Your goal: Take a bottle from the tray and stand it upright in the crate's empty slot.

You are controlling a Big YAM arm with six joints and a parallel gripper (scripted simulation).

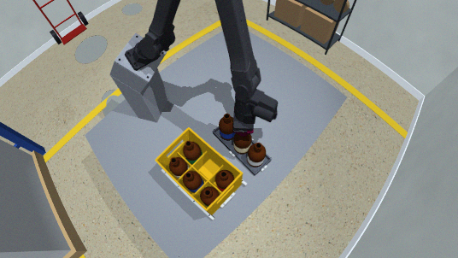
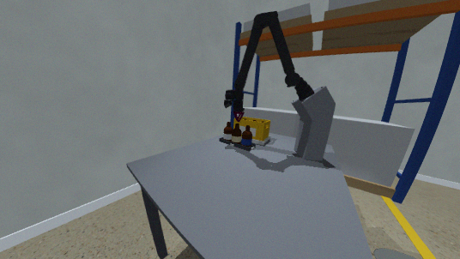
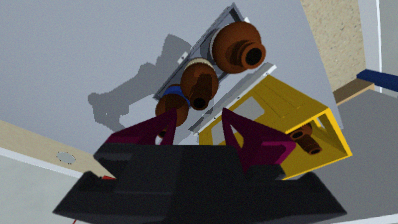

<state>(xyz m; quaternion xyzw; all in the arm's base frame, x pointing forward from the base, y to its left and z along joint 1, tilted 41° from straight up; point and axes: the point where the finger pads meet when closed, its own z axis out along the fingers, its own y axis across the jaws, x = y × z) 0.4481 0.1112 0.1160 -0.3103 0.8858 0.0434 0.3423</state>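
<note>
The glass bottle lies 100 mm below my hand. Also, from my hand: yellow crate (220 mm to the right, 100 mm below); then dark tray (170 mm below).
</note>
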